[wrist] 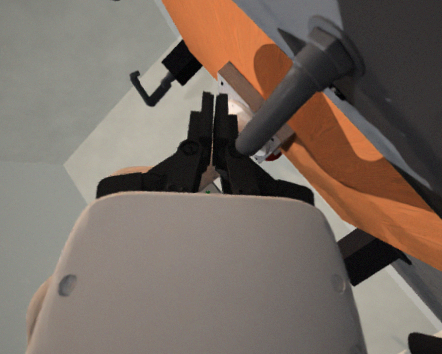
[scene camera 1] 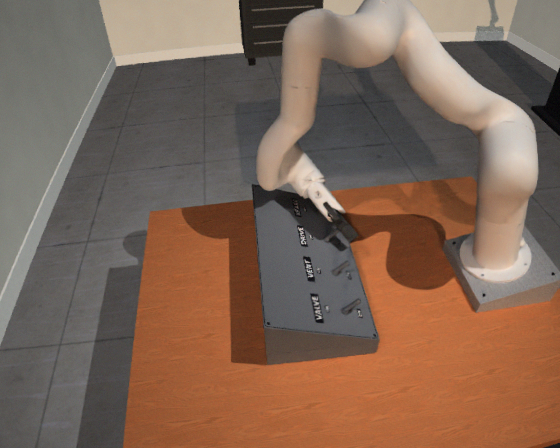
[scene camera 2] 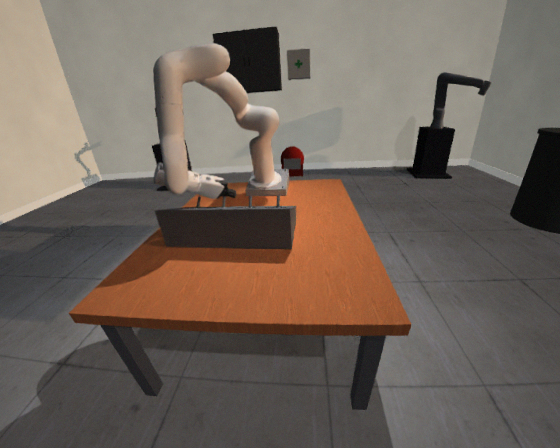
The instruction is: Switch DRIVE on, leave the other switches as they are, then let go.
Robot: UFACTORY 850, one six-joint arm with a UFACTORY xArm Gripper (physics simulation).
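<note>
The sloped grey switch panel (scene camera 1: 280,280) (scene camera 2: 227,229) stands on the table. Its DRIVE label (scene camera 1: 302,236) shows in scene camera 1, but the gripper largely covers the lever there. The DRIVE lever (scene camera 2: 224,202) (wrist: 280,107) rises just under the fingers in scene camera 2. In the wrist view it slants close beside the right finger, its end overlapping that finger; contact cannot be told. My gripper (scene camera 1: 351,235) (scene camera 2: 233,193) (wrist: 213,110) is shut with nothing between the fingers. The VENT lever (scene camera 1: 341,269) and VALVE lever (scene camera 1: 351,307) stand apart from it. The DRIVE switch's state is unclear.
A fourth lever (scene camera 2: 198,202) stands at the panel's far end, beneath the arm. The orange table (scene camera 1: 200,400) (scene camera 2: 240,295) carries the panel and the robot's base plate (scene camera 1: 525,290) (scene camera 2: 267,191). A dark cabinet (scene camera 1: 275,30) stands beyond the table.
</note>
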